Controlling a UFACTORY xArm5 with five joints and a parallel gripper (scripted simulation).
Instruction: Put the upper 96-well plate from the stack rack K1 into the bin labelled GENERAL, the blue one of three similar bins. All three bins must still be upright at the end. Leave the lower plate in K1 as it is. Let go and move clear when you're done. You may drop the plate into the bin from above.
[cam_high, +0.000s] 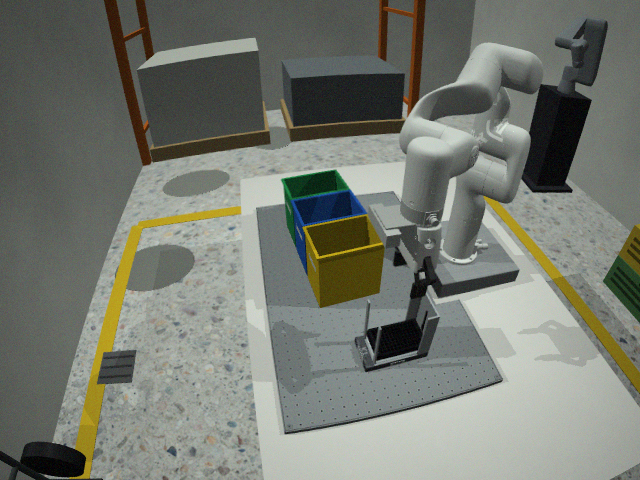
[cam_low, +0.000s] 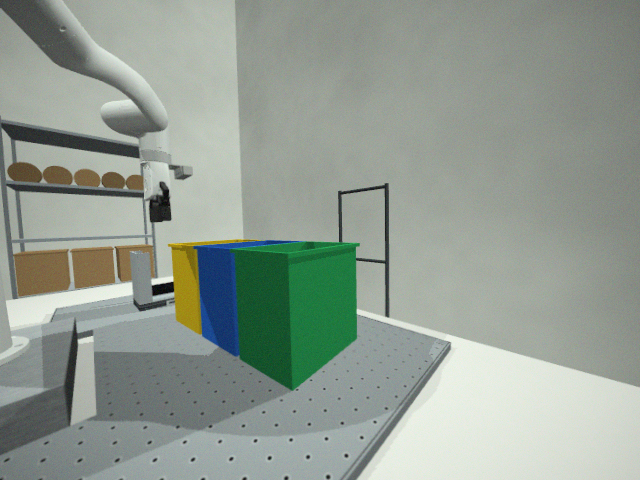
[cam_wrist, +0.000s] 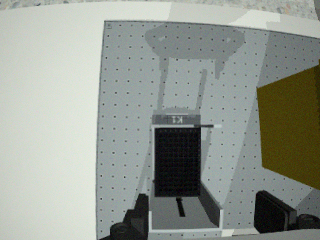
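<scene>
The black 96-well plate lies 210 mm below my hand. Round my hand: blue bin (350 mm to the right, 160 mm below, 140 mm ahead); yellow bin (220 mm to the right, 160 mm below, 110 mm ahead); light plate (220 mm below).
</scene>
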